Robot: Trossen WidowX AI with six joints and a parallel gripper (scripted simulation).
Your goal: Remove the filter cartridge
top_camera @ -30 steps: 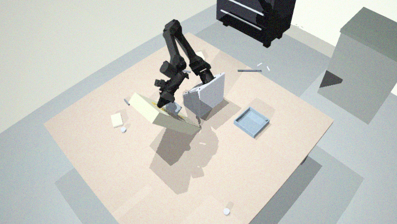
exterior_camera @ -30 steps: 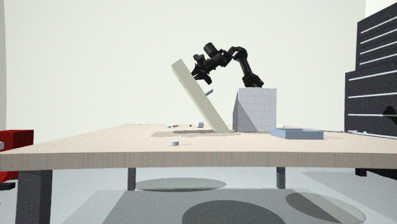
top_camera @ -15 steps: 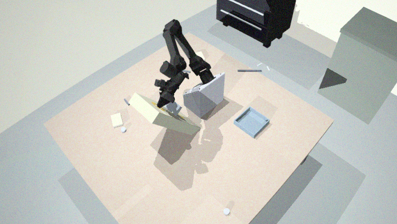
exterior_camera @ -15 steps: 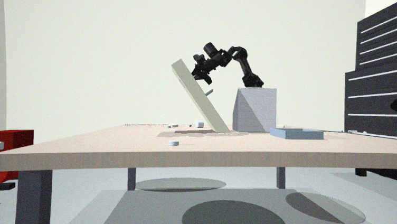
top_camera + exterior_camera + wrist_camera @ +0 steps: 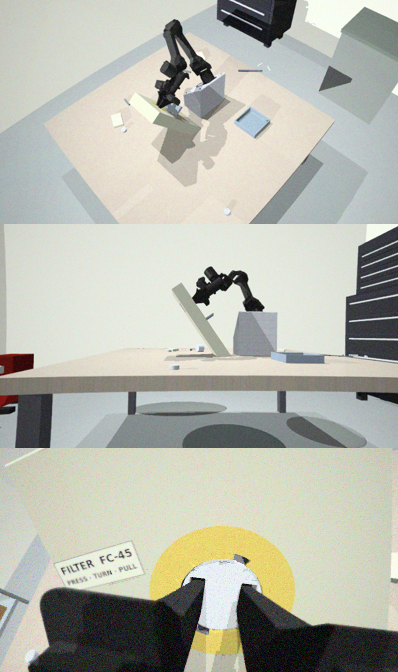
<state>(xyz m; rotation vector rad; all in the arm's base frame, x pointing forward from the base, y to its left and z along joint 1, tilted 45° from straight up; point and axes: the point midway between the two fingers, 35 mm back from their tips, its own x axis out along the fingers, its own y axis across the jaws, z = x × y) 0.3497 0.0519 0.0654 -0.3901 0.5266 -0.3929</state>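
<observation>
The white round filter cartridge lies 1 cm below my gripper tip and 1 cm ahead of it. From my gripper tip the other things lie so: blue-grey tray: 43 cm behind, 30 cm to the left, 27 cm below.
</observation>
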